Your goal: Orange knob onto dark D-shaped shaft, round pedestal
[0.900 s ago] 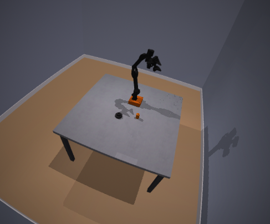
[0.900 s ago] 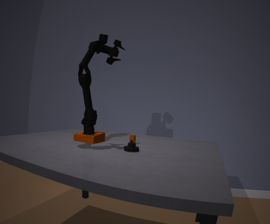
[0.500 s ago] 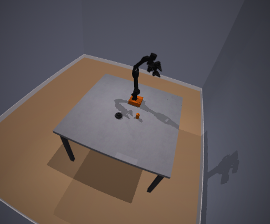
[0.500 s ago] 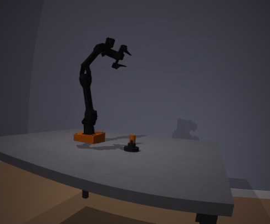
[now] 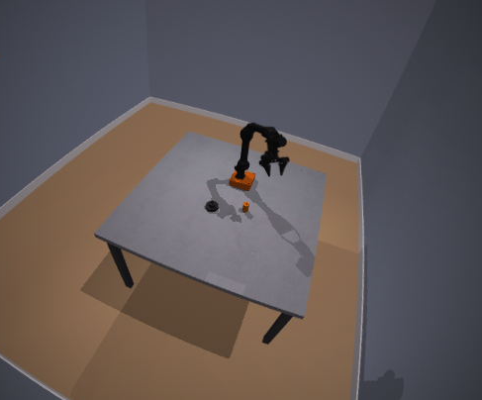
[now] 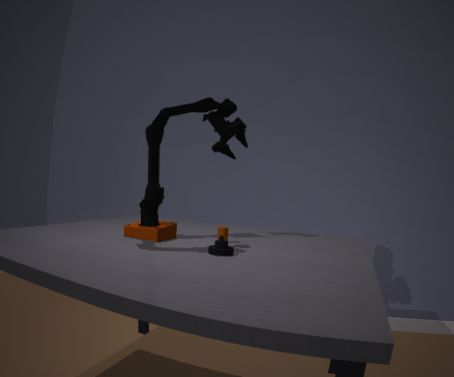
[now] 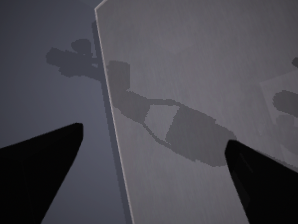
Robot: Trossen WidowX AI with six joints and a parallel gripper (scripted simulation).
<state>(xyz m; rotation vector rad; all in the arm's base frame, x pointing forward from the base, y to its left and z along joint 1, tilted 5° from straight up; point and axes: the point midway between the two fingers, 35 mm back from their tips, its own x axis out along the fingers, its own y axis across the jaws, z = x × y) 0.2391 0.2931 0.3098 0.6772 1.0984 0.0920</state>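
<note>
Now: gripper tip 330 mm above the orange knob and 130 mm to the left of it. Round my gripper tip: dark round pedestal 330 mm to the right, 330 mm below, 100 mm ahead.
</note>
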